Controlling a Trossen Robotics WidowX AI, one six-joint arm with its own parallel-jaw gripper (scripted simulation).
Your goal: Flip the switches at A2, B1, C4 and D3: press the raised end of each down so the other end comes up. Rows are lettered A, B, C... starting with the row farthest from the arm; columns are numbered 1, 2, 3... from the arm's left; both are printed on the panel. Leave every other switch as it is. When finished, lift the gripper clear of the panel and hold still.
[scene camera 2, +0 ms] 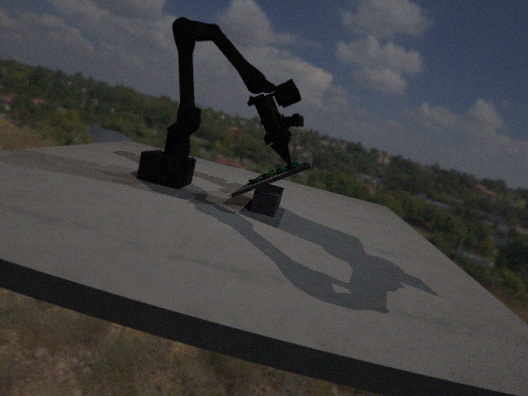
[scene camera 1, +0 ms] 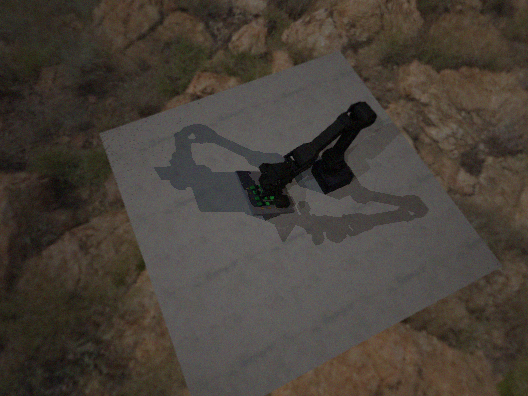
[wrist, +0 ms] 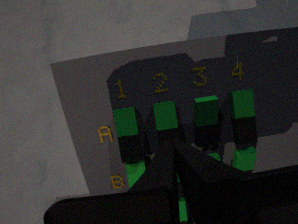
My gripper is shut, with nothing in its grasp. Further things: an A2 switch.
My gripper is seen too in scene camera 1 and in the wrist view.
